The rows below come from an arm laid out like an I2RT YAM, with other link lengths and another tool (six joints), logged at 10 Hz.
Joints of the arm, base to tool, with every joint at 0 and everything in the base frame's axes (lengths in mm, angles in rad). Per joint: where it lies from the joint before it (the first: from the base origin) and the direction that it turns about. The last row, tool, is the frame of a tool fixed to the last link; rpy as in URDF.
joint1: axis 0 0 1 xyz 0 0 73.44
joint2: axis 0 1 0 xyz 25.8 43.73 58.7
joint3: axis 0 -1 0 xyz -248.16 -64.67 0
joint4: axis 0 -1 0 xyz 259.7 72.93 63.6
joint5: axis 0 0 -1 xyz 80.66 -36.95 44.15
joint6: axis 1 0 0 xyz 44.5 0 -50.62
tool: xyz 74 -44 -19 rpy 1.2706 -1.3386 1.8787
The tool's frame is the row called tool.
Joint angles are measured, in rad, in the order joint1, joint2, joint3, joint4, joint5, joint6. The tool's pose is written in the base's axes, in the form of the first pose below.
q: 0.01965 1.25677 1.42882 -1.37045 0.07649 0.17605
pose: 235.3 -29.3 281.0 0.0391 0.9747 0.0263 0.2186
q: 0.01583 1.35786 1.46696 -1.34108 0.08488 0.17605
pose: 259.0 -30.8 271.0 0.0435 0.9781 0.0246 0.2021
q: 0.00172 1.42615 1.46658 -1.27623 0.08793 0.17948
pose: 280.0 -34.6 256.6 0.0462 0.9786 0.0159 0.1999
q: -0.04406 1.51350 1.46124 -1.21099 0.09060 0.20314
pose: 299.1 -48.0 233.6 0.0502 0.9811 -0.0178 0.1859
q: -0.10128 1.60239 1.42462 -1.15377 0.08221 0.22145
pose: 308.2 -64.8 198.6 0.0487 0.9858 -0.0534 0.1515
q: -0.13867 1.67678 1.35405 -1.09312 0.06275 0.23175
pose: 306.9 -73.9 157.3 0.0389 0.9903 -0.0752 0.1098
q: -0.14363 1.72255 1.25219 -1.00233 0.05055 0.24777
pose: 300.1 -72.6 116.8 0.0311 0.9925 -0.0849 0.0821
